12 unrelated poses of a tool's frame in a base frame.
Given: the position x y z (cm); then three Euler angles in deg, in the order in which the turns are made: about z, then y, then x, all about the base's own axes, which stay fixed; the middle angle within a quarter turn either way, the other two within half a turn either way.
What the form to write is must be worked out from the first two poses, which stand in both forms.
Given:
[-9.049, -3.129, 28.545, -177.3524, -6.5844, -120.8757]
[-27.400, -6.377, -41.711, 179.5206, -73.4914, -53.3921]
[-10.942, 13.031, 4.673, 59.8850, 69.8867, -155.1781]
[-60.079, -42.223, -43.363, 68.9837, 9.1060, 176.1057]
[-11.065, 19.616, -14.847, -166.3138, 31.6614, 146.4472]
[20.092, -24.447, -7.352, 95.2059, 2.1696, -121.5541]
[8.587, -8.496, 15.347, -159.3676, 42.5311, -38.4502]
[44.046, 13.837, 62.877, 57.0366, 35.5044, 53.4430]
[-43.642, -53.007, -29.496, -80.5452, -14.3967, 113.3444]
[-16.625, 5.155, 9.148, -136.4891, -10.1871, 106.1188]
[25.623, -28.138, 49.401, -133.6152, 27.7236, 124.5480]
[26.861, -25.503, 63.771, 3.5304, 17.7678, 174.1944]
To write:
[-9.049, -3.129, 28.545, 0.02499, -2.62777, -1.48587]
[-27.400, -6.377, -41.711, 1.44756, -0.96618, -1.93641]
[-10.942, 13.031, 4.673, -1.57620, 1.26206, -0.98916]
[-60.079, -42.223, -43.363, -2.55684, 1.74656, -0.26284]
[-11.065, 19.616, -14.847, 0.08413, 2.46190, -0.65173]
[20.092, -24.447, -7.352, -1.51261, 1.69235, 0.90867]
[8.587, -8.496, 15.347, -1.20067, -0.73708, -2.71796]
[44.046, 13.837, 62.877, 1.13577, 0.07814, 1.18132]
[-43.642, -53.007, -29.496, 1.75507, 1.25304, -1.12060]
[-16.625, 5.155, 9.148, 0.98682, 2.06058, -1.66731]
[25.623, -28.138, 49.401, 0.60467, 2.13651, -0.84982]
[26.861, -25.503, 63.771, 3.01297, -0.06896, 0.47554]

